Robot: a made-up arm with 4 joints.
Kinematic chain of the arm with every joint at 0, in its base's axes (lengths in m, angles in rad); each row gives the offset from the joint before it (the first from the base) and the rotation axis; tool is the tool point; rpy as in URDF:
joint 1: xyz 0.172 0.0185 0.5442 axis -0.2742 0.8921 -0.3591
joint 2: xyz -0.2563 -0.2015 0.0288 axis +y
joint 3: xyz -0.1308 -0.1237 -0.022 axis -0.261 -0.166 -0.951
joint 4: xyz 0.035 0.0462 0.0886 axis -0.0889 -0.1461 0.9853
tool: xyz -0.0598 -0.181 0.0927 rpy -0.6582 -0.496 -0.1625
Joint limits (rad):
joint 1: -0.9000..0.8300
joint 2: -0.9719..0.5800
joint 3: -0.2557..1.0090
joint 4: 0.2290..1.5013
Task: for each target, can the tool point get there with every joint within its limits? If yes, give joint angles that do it. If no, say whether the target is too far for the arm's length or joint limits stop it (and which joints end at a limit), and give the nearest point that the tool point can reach.
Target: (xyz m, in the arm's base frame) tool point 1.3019 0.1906 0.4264
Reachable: no: too far | nearest point 0.1332 -0.3501 0.5384 | short by 1.293 m
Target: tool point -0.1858 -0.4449 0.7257
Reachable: yes | joints -0.0806 -0.1536 0.5012 0.9817
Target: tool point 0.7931 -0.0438 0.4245
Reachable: no: joint limits stop it (at a limit: joint 1, joint 2, joint 3, joint 4) | nearest point 0.1332 -0.3501 0.5384 | short by 0.736 m
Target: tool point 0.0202 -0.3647 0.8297
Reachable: yes | joints 0.2601 0.4091 0.4056 1.3631
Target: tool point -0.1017 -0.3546 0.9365
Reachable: yes | joints 0.3000 0.3758 0.8741 0.8339
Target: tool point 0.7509 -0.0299 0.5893
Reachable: no: joint limits stop it (at a limit: joint 1, joint 2, joint 3, joint 4) | nearest point 0.1428 -0.2375 0.8106 | short by 0.680 m
